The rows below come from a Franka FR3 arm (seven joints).
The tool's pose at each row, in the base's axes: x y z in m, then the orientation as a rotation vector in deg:
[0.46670, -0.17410, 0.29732, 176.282, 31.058, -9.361]
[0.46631, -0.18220, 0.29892, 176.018, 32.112, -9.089]
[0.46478, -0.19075, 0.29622, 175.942, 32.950, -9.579]
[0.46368, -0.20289, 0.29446, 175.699, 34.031, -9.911]
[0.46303, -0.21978, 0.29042, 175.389, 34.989, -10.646]
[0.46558, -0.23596, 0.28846, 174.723, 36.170, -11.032]
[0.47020, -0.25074, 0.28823, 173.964, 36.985, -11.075]
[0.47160, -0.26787, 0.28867, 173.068, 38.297, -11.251]
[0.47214, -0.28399, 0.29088, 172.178, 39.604, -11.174]
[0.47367, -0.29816, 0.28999, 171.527, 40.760, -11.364]
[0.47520, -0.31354, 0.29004, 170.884, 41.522, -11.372]
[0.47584, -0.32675, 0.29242, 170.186, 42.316, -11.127]
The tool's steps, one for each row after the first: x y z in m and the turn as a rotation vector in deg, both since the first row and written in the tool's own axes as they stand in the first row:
[-0.00329, 0.00747, -0.00130, -0.152, 0.152, -0.687]
[-0.00734, 0.01500, 0.00180, -0.025, -0.138, -1.229]
[-0.01231, 0.02604, 0.00404, -0.044, -0.353, -1.936]
[-0.01824, 0.04171, 0.00865, -0.071, -0.835, -2.573]
[-0.02116, 0.05780, 0.01085, -0.456, -1.166, -3.379]
[-0.02184, 0.07327, 0.01107, -1.042, -1.317, -3.960]
[-0.02641, 0.08985, 0.01103, -1.643, -1.558, -4.877]
[-0.03162, 0.10517, 0.00928, -2.273, -1.639, -5.794]
[-0.03491, 0.11902, 0.01045, -2.645, -1.842, -6.600]
[-0.03872, 0.13399, 0.01072, -3.110, -1.946, -7.154]
[-0.04286, 0.14662, 0.00870, -3.661, -1.900, -7.736]

